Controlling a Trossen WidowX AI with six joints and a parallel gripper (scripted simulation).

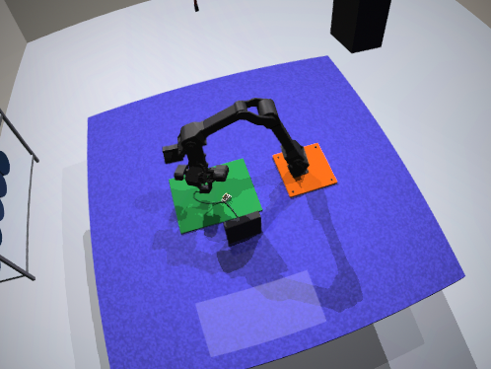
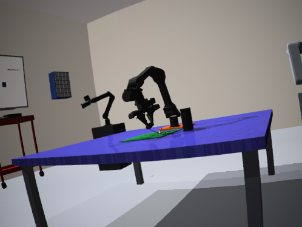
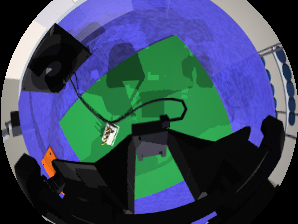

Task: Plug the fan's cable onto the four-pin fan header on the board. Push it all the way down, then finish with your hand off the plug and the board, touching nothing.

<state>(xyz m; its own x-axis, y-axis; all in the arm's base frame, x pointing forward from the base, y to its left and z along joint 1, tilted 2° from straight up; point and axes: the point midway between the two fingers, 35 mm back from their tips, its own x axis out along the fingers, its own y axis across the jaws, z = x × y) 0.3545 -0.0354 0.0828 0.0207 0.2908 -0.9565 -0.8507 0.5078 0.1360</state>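
Now: gripper tip 7 cm above the green board, 2 cm past it and 1 cm to the left of it. Also, from my gripper tip: black fan (18 cm to the left, 7 cm behind); then plug (1 cm to the right); then four-pin header (6 cm below, 6 cm behind, 3 cm to the left).
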